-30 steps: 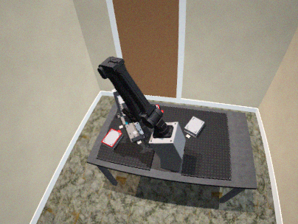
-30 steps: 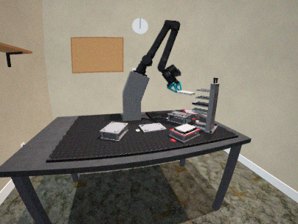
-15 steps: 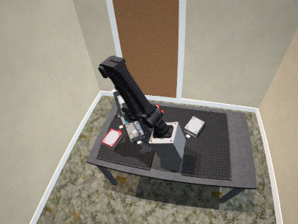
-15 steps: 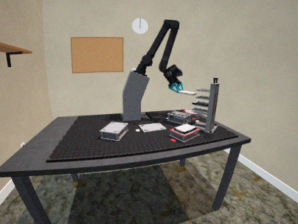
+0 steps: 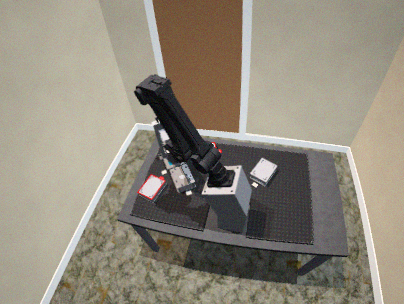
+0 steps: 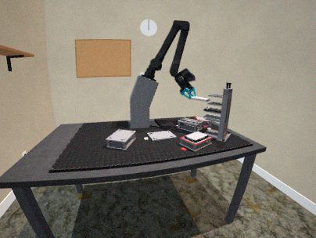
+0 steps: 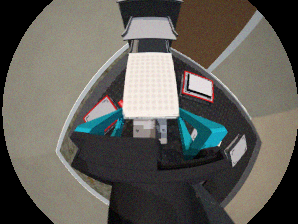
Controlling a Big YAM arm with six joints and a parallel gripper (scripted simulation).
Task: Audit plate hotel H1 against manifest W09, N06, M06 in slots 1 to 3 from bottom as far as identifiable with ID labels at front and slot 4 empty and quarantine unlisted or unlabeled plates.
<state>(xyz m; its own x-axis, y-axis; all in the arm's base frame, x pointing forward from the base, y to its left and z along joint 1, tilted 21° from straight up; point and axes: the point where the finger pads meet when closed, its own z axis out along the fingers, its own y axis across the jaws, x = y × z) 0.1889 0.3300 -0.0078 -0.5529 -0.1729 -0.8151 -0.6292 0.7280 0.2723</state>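
Right now my hand is 4 cm to the right of the white well plate, 4 cm short of it and 1 cm above it.
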